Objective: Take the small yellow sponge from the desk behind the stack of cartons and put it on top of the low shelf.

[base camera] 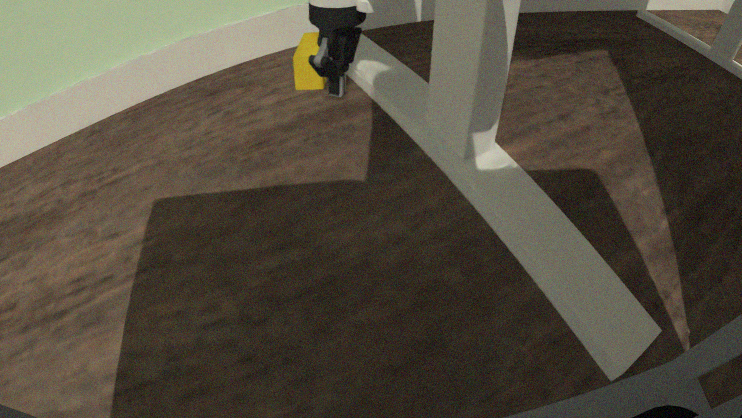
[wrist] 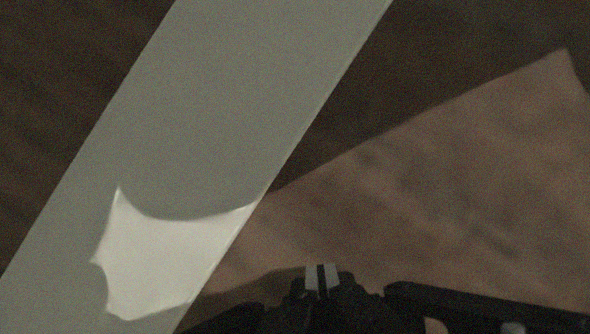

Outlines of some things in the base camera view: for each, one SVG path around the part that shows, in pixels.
My gripper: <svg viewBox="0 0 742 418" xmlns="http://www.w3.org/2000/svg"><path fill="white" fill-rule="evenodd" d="M309 3L309 21L319 29L317 41L319 50L317 55L310 55L309 64L320 77L328 77L328 94L330 96L342 97L346 92L346 72L349 69L349 63L352 63L362 32L361 28L355 26L365 21L366 13L357 11L356 6L323 8Z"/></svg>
A yellow sponge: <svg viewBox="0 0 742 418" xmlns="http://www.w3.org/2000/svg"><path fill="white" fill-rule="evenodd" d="M319 32L304 33L293 56L296 90L324 89L327 77L320 77L308 61L310 55L317 55L319 50L317 42Z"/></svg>
